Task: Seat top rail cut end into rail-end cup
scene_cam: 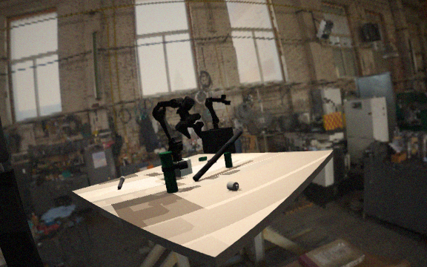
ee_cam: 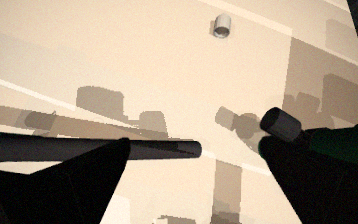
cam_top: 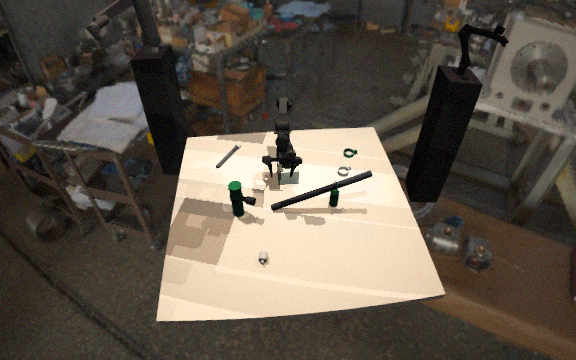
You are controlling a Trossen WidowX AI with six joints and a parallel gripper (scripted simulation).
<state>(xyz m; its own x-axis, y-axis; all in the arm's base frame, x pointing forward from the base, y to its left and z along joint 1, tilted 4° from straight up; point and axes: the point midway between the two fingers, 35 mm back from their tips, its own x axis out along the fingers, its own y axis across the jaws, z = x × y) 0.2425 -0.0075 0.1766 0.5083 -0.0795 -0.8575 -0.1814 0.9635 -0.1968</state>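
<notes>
Right now the dark rail-end cup is 5 cm ahead of my gripper tip, 16 cm to the right of it and 11 cm below it. Round my gripper tip: small grey cylinder 32 cm ahead, 7 cm to the right, 22 cm below; then small green post 6 cm behind, 28 cm to the left, 13 cm below.
</notes>
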